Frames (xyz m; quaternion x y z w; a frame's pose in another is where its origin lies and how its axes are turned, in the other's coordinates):
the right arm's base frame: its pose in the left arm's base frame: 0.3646 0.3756 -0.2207 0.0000 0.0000 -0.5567 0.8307
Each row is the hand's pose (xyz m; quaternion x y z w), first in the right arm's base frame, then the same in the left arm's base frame.
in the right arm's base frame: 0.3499 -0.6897 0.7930 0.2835 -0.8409 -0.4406 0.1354
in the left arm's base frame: -0.1403 -0.2102 0.5723 0.2326 0.8564 0.4414 0.1328
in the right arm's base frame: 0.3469 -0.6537 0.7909 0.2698 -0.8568 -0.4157 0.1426
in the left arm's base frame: -0.1081 -0.1938 0.5702 0.2529 0.8619 0.4247 0.1130
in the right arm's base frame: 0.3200 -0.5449 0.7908 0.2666 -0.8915 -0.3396 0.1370
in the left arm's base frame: -0.0177 -0.1275 0.5701 0.2748 0.8890 0.3584 0.0753
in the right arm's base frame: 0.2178 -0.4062 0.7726 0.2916 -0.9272 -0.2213 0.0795
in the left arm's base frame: 0.0717 0.0197 0.5519 0.2739 0.9326 0.2281 0.0572
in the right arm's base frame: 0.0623 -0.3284 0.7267 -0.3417 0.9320 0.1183 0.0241
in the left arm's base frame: 0.0845 0.1931 0.5060 0.2350 0.9645 0.0849 0.0859
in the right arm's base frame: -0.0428 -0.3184 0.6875 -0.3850 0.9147 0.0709 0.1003
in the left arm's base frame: 0.0538 0.2941 0.4668 0.1894 0.9742 0.0031 0.1228
